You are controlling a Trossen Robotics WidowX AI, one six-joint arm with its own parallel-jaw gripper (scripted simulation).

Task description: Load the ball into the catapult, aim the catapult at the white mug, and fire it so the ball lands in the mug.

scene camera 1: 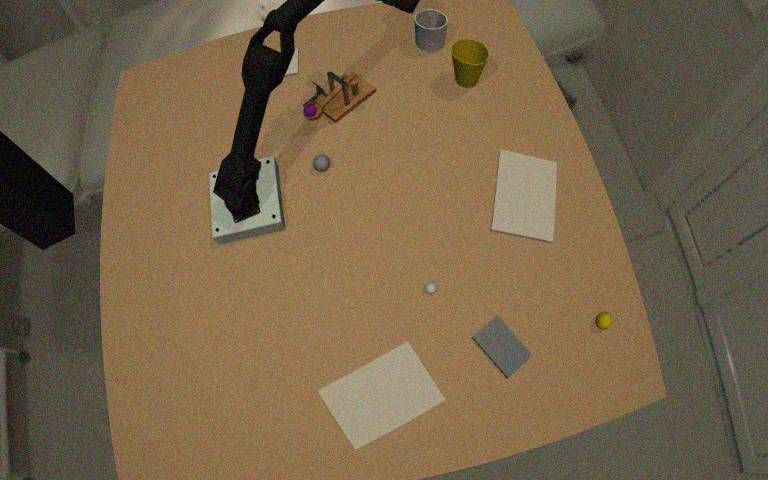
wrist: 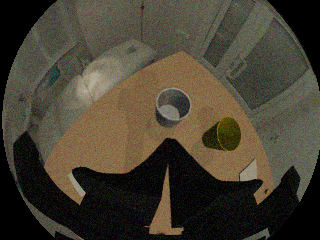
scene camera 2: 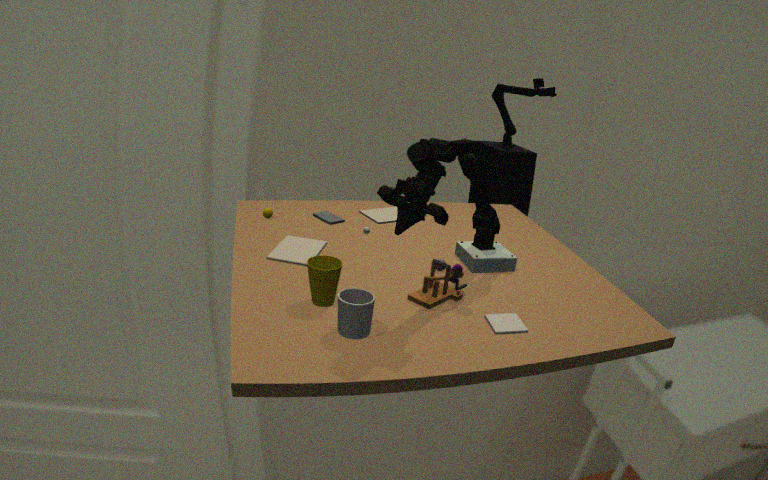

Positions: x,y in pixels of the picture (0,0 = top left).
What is the gripper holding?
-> Nothing.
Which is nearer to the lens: the wooden catapult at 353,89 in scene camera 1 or the grey tile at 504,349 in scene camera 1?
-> The grey tile.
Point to a small white tile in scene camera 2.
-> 501,323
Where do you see a yellow cup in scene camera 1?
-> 469,56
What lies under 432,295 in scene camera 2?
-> A wooden catapult.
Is the gripper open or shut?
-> Shut.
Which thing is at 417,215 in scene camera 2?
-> The gripper.
